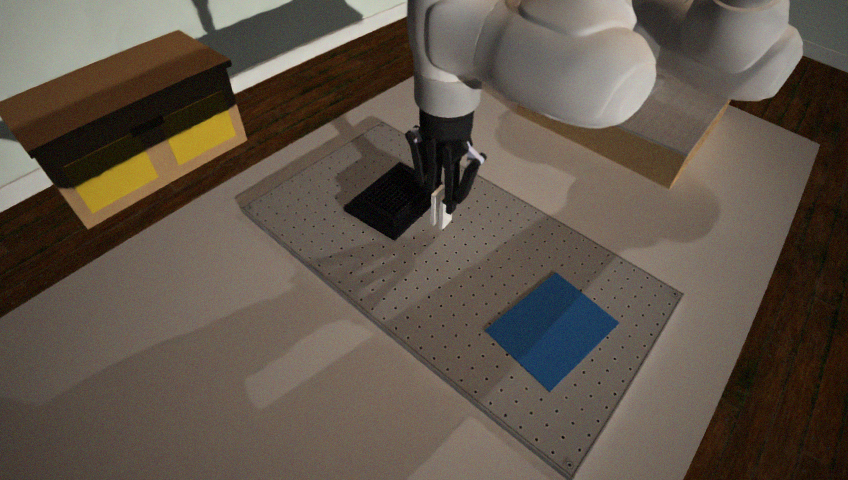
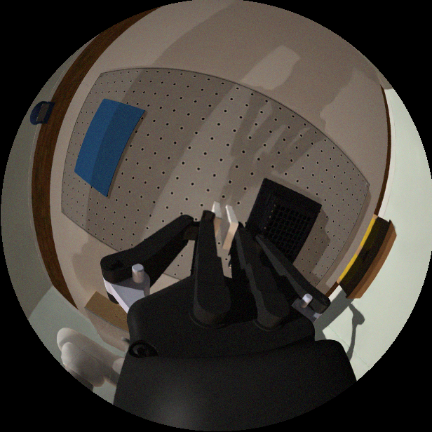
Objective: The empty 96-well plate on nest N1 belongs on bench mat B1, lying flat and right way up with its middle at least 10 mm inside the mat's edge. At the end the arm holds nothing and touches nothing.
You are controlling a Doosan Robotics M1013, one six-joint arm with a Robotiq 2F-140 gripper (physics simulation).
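Places are measured from the arm's base along level axes (x back, y right, z up), in metres.
Where they show: gripper, fingertip midpoint: (image 1: 440,221).
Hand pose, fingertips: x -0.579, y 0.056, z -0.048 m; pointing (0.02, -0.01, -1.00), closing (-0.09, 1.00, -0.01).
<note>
After its pixels a point has its place.
The dark 96-well plate (image 1: 395,193) @(z -0.047, x -0.578, y 0.162 m) (image 2: 287,225) lies flat, grid side up, on the black nest N1 (image 1: 393,233) @(z -0.059, x -0.645, y 0.106 m) (image 2: 300,194). Dark on dark, the border between them is hard to see. The blue bench mat B1 (image 1: 552,333) @(z -0.069, x -0.632, y -0.202 m) (image 2: 107,145) lies flat with nothing on it. My gripper (image 1: 440,209) @(z -0.048, x -0.579, y 0.056 m) (image 2: 219,213) is shut, its pale pads close together with a narrow gap and no object seen between them. It points down beside the nest, on the side toward the mat. Whether a finger touches the nest or plate cannot be told; the fingers hide part of both.
Nest and mat are on a grey perforated board (image 1: 476,255) @(z -0.071, x -0.583, y -0.026 m) (image 2: 165,170). A brown cabinet with yellow panels (image 1: 119,89) (image 2: 370,257) stands beyond the nest's end. The arm's wooden pedestal (image 1: 618,155) @(z -0.065, x -0.161, y -0.100 m) (image 2: 107,311) stands behind the board.
</note>
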